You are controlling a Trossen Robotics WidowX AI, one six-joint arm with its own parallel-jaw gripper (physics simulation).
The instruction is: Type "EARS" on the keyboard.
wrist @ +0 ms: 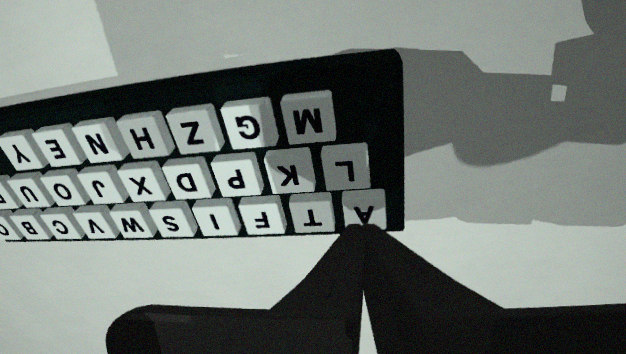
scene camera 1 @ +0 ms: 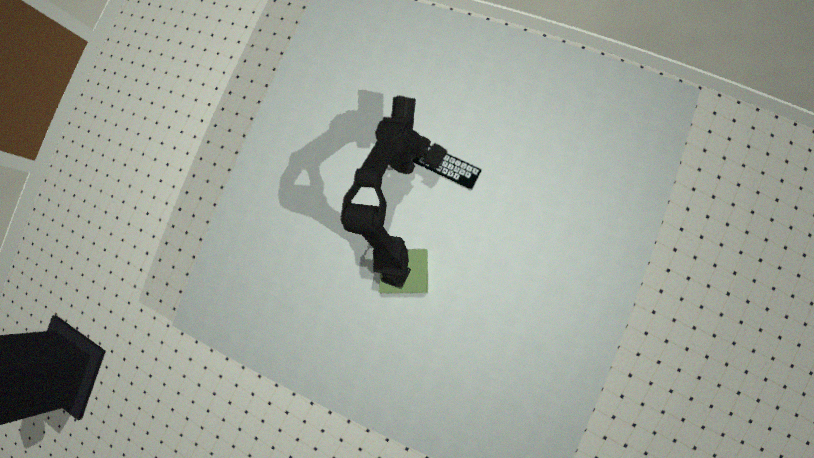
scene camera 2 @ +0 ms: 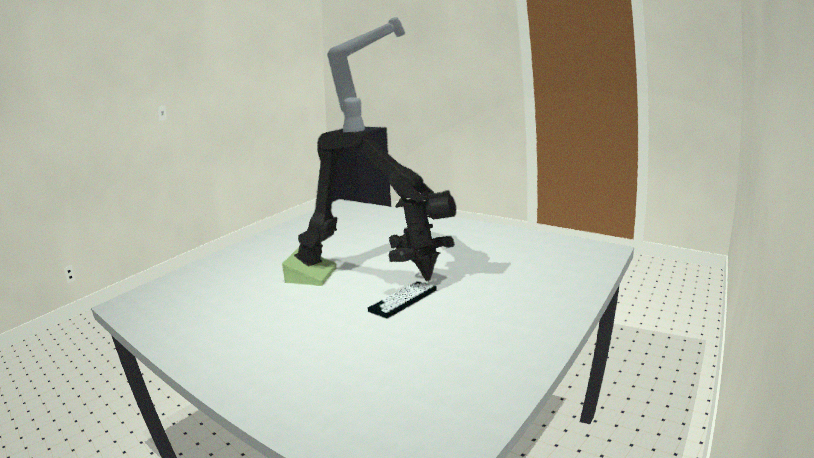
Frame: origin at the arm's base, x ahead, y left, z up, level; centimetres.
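Seen in the pictures: gripper, fingertip midpoint: [wrist: 360,237] [scene camera 1: 423,146] [scene camera 2: 428,280]; arm's base, origin of the base link: [scene camera 1: 396,275] [scene camera 2: 307,258].
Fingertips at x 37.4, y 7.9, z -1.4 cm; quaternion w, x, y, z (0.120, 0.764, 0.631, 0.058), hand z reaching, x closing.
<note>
Offsets run from my fingertips to a thing's top centre. "*": to the spot under its first point. Level surfaces: height alone.
The black keyboard [scene camera 1: 469,181] [scene camera 2: 380,310] [wrist: 372,90] lies on the table, its white keys upside down in the wrist view. My gripper [scene camera 2: 428,277] [wrist: 360,237] is shut and empty, pointing down at the keyboard's end. In the wrist view its tips overlap the lower edge of the A key @[dx +0.2, dy +0.1, dz -1.3 cm] [wrist: 365,206]; contact cannot be told. The S key @[dx -0.3, dy -7.3, dz -1.3 cm] [wrist: 172,222] is in the same row, and the E key @[dx -4.3, dy -10.3, dz -1.3 cm] [wrist: 56,147] is in the row farthest from the fingers. A sliver of the R key @[* dx -2.6, dy -15.0, dz -1.3 cm] [wrist: 2,198] shows at the left edge. In scene camera 1 the arm hides the fingertips.
The arm's base stands on a green block [scene camera 1: 419,273] [scene camera 2: 307,273] on the pale table @[dz -3.1 cm] [scene camera 1: 512,284] [scene camera 2: 318,364]. A grey arm [scene camera 2: 341,76] on a dark pedestal [scene camera 2: 364,176] stands behind the table. The T key @[dx +0.1, dy -1.7, dz -1.3 cm] [wrist: 312,218] and L key @[dx -1.7, dy -0.2, dz -1.3 cm] [wrist: 345,167] adjoin A.
</note>
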